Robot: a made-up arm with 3 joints. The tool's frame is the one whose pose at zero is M.
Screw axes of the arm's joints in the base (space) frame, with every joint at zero. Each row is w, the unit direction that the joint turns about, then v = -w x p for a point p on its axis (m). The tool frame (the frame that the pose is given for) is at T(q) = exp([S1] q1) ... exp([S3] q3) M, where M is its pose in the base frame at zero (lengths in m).
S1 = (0, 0, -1, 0, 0, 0)
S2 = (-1, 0, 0, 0, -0.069, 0.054)
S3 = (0, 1, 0, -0.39, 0, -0.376)
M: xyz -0.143 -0.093 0.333 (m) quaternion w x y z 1 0 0 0
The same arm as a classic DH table. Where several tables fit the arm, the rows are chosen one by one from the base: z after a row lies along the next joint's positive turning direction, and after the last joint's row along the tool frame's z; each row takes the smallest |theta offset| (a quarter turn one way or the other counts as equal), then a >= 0, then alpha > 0; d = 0 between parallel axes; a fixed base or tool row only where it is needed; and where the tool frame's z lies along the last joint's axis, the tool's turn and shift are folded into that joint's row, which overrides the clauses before.
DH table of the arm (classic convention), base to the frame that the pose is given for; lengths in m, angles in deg. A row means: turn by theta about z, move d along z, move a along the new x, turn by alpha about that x. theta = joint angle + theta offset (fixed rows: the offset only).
base (fixed): theta_offset 0.00, d 0.0000, a 0.0000, alpha 180.00
joint 1: theta_offset -90.00, d -0.0690, a 0.0540, alpha 90.00
joint 2: theta_offset -90.00, d 0.3760, a 0.3210, alpha -90.00
joint 3: theta_offset 90.00, d -0.1470, a 0.2330, alpha 90.00
tool (fixed): theta_offset 0.00, d -0.0570, a 0.0000, alpha 0.00

